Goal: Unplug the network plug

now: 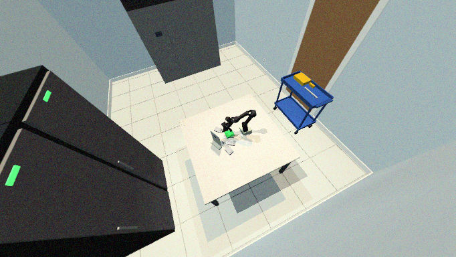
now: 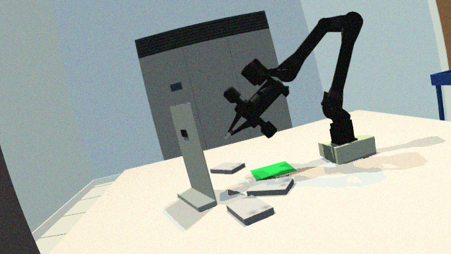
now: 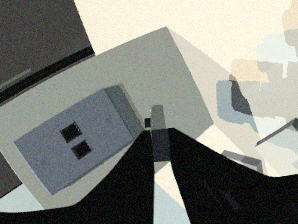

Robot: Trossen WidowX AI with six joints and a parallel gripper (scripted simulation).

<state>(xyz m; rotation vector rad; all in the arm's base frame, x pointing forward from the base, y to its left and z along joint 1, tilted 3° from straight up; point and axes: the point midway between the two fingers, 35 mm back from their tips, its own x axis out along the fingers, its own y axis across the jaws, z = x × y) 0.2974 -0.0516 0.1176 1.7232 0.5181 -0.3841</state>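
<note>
Now: gripper tip 15 cm above the green marked square, 10 cm past it and 2 cm to the left of it. Also, from my gripper tip: pale network plug (right at my gripper tip); then upright panel (12 cm ahead, 5 cm to the left, 3 cm below).
</note>
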